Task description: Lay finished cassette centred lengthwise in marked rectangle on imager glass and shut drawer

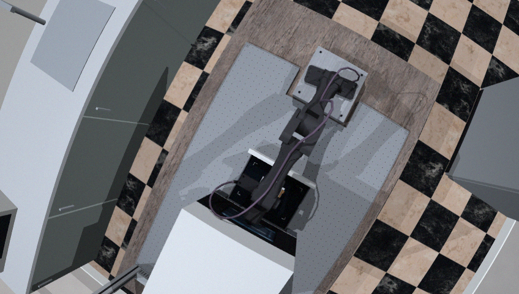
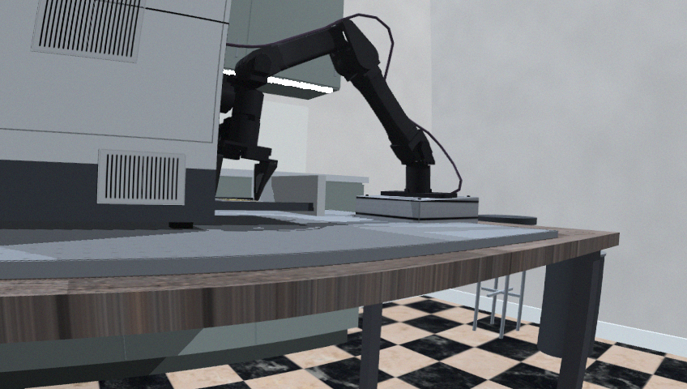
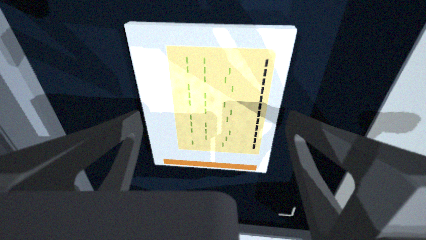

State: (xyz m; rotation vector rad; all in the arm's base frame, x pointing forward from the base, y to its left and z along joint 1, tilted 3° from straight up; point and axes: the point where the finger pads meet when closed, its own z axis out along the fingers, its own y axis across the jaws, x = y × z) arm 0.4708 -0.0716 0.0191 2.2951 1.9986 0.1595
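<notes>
The imager drawer is 10 mm ahead of my hand. The rest, counted from my hand: cassette FINISHED 10 mm below.
</notes>
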